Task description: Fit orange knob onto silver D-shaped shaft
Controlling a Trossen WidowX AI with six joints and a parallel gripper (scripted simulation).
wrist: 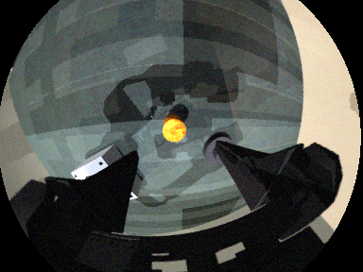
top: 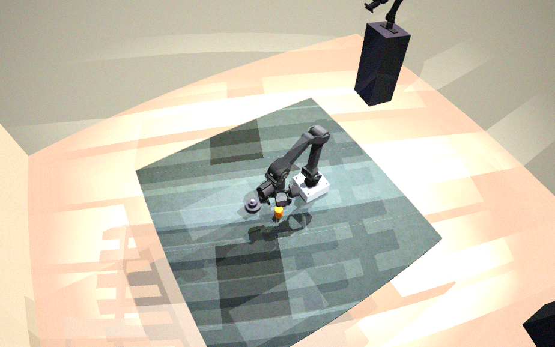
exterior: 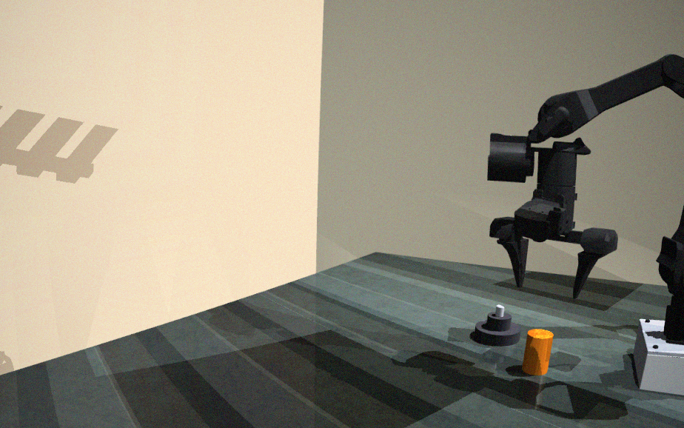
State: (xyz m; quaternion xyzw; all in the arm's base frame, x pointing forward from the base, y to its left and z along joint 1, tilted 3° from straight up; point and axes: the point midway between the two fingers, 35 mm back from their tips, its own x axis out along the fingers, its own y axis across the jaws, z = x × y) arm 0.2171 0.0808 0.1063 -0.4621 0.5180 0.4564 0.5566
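The orange knob lies 8 cm below my gripper tip. Also, from my gripper tip: dark round pedestal (10 cm ahead, 10 cm to the right, 9 cm below).
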